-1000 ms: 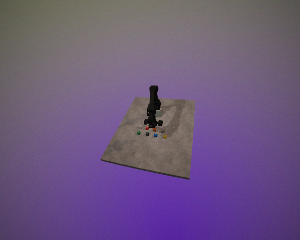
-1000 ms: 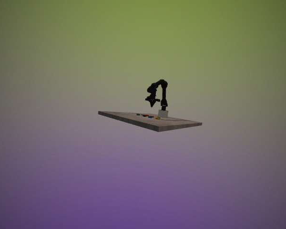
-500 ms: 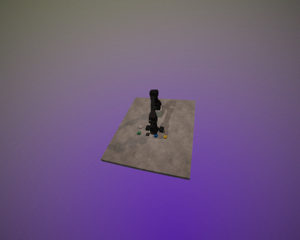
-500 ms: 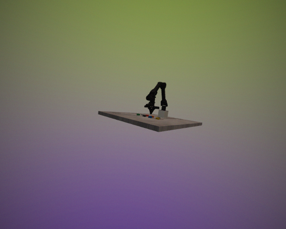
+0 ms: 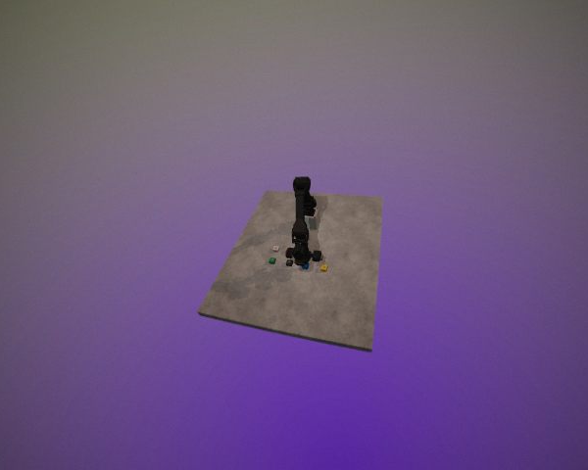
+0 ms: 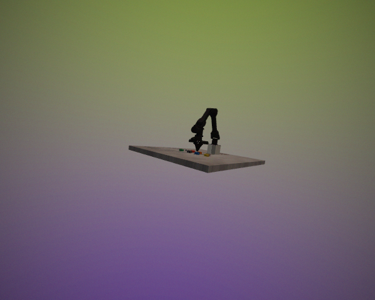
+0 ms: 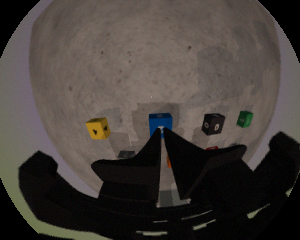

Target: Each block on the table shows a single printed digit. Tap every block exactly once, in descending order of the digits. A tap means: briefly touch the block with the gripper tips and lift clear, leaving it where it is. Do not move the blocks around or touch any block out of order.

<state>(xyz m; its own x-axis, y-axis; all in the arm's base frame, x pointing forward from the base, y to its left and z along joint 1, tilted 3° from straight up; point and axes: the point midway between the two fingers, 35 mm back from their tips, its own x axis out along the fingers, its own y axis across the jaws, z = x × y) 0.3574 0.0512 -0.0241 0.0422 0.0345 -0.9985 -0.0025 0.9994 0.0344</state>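
Right now my gripper tip is 20 mm above the blue block. Also, from my gripper tip: grey block (80 mm behind, 70 mm to the left, 20 mm below); then black block (10 mm behind, 100 mm to the right, 20 mm below); then orange block (80 mm behind, 30 mm to the right, 20 mm below).
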